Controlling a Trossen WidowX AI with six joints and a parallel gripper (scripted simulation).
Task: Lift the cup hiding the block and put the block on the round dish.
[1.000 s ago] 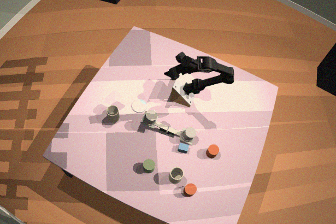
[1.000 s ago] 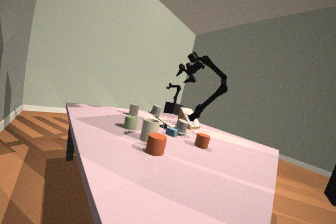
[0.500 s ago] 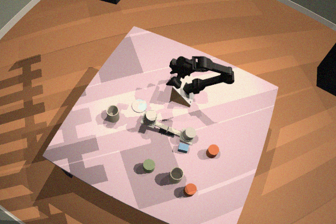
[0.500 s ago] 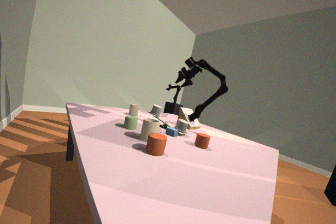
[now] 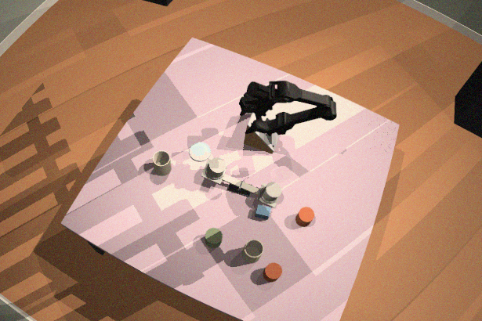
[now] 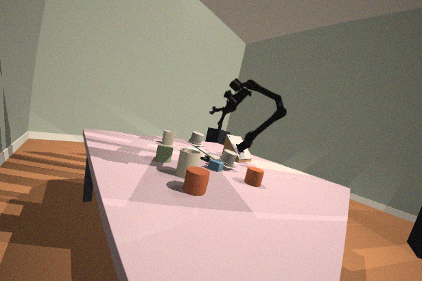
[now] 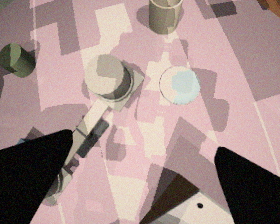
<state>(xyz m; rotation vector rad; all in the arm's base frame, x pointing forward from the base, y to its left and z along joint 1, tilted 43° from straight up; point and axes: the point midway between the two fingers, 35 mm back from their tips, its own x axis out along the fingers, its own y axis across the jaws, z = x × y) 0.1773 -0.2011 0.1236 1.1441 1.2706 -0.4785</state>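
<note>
Right now the grey block is 12 cm ahead of my gripper tip, 20 cm to the left of it and 25 cm below it. The rest, counted from my gripper tip: blue block 20 cm ahead, 21 cm to the left, 27 cm below; green cylinder 39 cm ahead, 7 cm to the left, 26 cm below; pale blue round dish 4 cm ahead, 17 cm to the right, 29 cm below.
</note>
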